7 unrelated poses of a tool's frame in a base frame.
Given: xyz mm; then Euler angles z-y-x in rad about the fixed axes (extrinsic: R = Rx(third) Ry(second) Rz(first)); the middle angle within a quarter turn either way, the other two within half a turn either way.
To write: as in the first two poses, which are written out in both.
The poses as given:
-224 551 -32 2.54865 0.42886 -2.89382
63 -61 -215 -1.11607 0.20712 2.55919
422 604 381 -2.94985 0.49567 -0.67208
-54 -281 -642 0.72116 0.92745 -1.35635
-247 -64 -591 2.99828 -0.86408 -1.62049
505 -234 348 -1.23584 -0.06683 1.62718
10 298 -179 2.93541 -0.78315 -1.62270
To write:
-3.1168 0.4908 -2.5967 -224 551 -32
2.6905 0.4320 1.0777 63 -61 -215
0.6655 -0.5052 2.9791 422 604 381
-1.3682 0.8836 -0.7811 -54 -281 -642
1.6032 0.1055 -2.2735 -247 -64 -591
1.7423 1.2350 0.0952 505 -234 348
1.6081 0.1694 -2.3515 10 298 -179

